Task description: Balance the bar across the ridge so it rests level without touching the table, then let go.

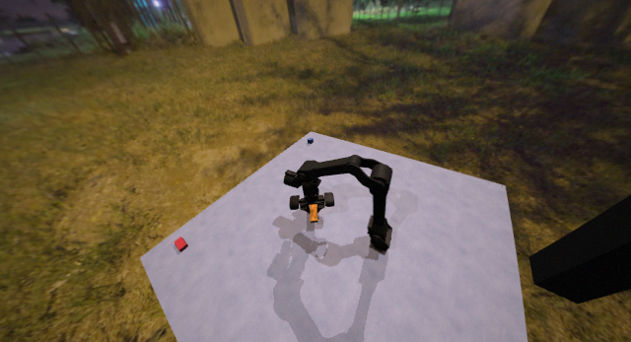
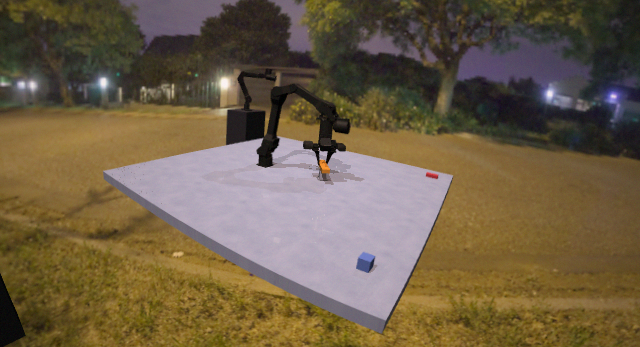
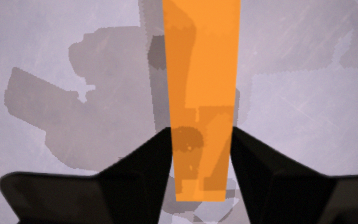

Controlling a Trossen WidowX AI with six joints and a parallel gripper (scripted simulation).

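Now: the orange bar 2 cm to the right of my gripper tip and 2 cm ahead of it. Round my gripper tip: blue cube (55 cm to the right, 44 cm ahead, 4 cm below); then red block (45 cm to the left, 44 cm ahead, 5 cm below).
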